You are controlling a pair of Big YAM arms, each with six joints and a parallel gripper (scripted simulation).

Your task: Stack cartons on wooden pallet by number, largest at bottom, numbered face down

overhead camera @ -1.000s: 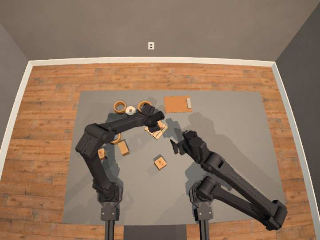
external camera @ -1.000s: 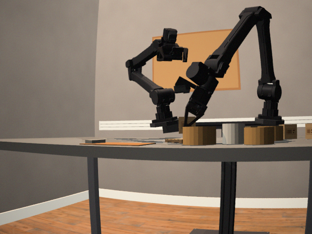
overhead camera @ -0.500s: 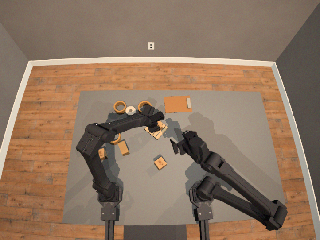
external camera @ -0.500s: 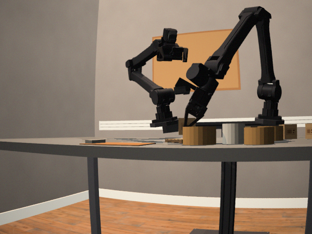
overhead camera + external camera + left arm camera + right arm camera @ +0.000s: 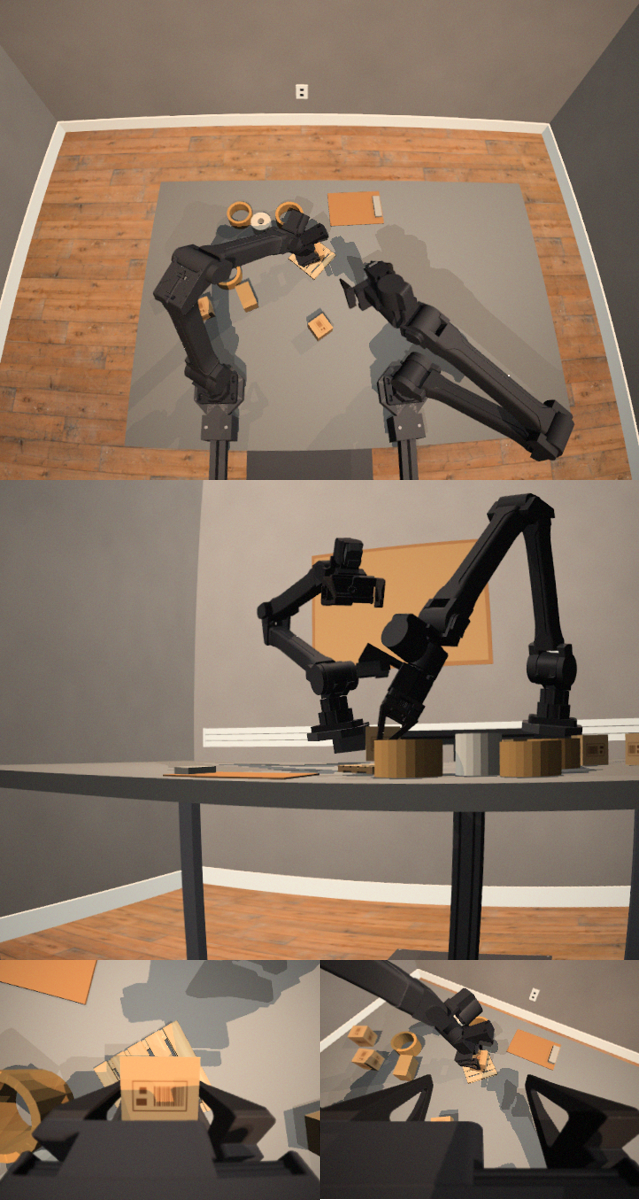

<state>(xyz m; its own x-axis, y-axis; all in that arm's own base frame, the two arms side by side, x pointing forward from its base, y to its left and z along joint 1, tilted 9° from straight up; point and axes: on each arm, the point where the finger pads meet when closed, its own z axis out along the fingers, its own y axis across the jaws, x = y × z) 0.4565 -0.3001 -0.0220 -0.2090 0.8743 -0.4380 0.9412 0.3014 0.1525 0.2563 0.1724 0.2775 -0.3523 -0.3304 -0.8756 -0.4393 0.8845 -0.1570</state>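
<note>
Now: the carton right at my left hand. From my left hand the other things lie so: wooden pallet (40 mm below, 10 mm to the left).
</note>
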